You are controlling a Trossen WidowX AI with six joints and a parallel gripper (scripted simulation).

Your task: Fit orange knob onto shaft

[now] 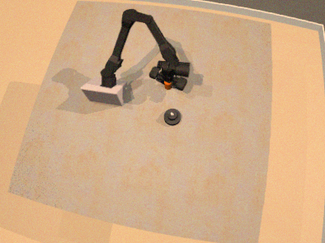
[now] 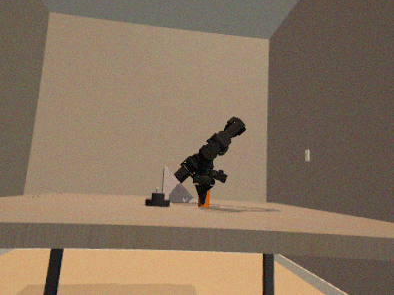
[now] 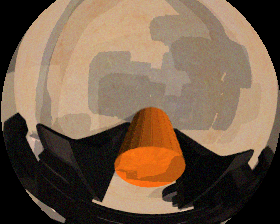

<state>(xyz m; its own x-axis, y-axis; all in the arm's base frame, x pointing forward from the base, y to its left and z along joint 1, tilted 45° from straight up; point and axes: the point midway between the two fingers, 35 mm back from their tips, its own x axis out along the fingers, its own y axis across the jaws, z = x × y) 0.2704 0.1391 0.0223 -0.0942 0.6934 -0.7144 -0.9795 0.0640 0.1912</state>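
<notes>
Right now the orange knob is 30 mm above my gripper tip. Also, from my gripper tip: round dark pedestal (70 mm ahead, 160 mm to the right, 20 mm above).
</notes>
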